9 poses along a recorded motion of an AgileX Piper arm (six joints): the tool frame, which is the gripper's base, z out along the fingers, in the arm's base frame.
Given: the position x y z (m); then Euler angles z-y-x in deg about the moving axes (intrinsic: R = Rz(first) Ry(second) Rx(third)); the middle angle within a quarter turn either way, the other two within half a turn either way.
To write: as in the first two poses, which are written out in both.
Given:
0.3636 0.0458 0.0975 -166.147 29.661 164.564
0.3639 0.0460 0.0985 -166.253 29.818 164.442
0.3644 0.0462 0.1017 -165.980 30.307 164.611
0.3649 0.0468 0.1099 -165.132 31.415 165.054
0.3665 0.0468 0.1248 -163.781 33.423 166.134
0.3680 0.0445 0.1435 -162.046 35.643 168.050
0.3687 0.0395 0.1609 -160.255 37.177 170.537
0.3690 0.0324 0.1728 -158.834 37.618 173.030
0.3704 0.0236 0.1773 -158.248 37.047 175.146
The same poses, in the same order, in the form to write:
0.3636 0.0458 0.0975 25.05 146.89 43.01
0.3639 0.0460 0.0985 25.08 146.70 42.99
0.3644 0.0462 0.1017 24.42 146.34 42.63
0.3649 0.0468 0.1099 22.89 145.54 41.99
0.3665 0.0468 0.1248 19.96 144.13 40.36
0.3680 0.0445 0.1435 16.11 142.66 37.91
0.3687 0.0395 0.1609 12.23 141.81 35.17
0.3690 0.0324 0.1728 8.95 141.84 32.49
0.3704 0.0236 0.1773 6.40 142.68 29.78

